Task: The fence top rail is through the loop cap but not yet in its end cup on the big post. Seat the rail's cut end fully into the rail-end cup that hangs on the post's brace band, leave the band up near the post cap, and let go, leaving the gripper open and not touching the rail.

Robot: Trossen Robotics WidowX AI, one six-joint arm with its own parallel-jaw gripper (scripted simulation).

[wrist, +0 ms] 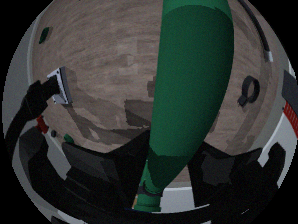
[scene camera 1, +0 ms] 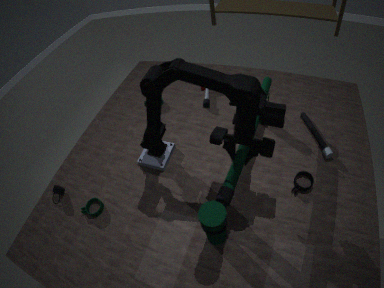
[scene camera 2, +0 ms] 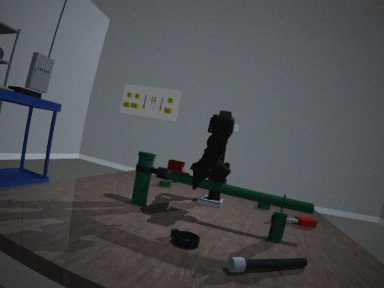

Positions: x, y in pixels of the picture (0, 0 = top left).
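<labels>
The gripper is visible in scene camera 1 (239, 163), in scene camera 2 and in the wrist view. On the gripper, (wrist: 110, 180) and (scene camera 2: 210, 174) are the same spot. A green top rail is visible in the wrist view (195, 54), in scene camera 1 and in scene camera 2. On the green top rail, (scene camera 2: 223, 188) and (scene camera 1: 253, 135) are the same spot.
</labels>
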